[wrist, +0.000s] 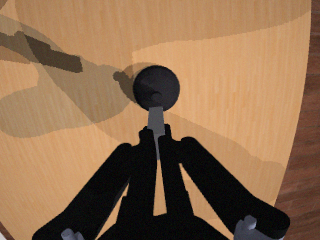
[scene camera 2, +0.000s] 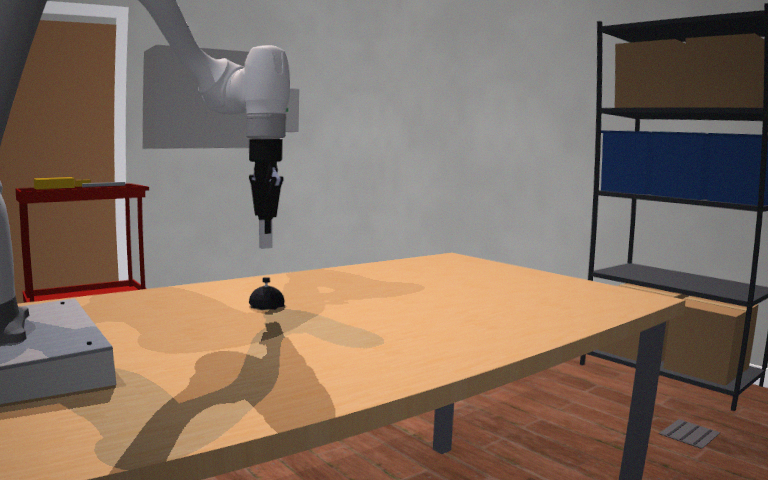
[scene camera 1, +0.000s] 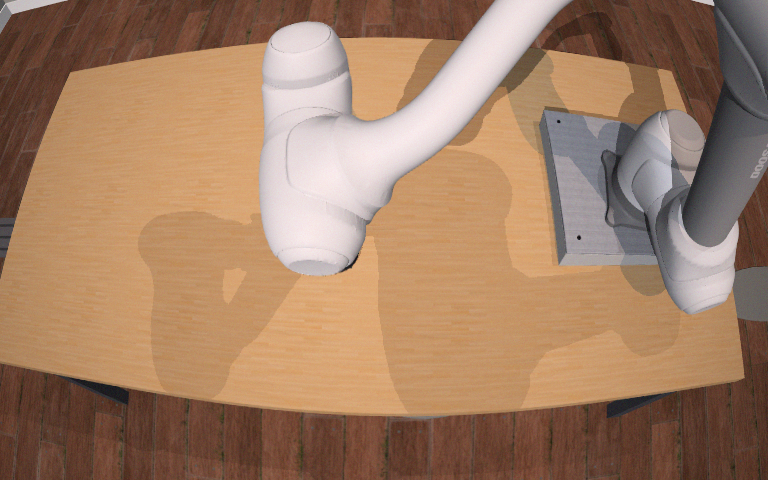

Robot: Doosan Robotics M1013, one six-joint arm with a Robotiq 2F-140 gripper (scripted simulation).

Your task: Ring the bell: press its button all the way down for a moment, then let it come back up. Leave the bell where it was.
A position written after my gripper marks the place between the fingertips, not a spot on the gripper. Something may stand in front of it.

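Note:
There is a bell [scene camera 2: 265,297] here, and I can see the bell [wrist: 154,78] from the wrist as well. I also see my gripper [scene camera 2: 265,247], and the wrist view gives me that same gripper [wrist: 157,117].

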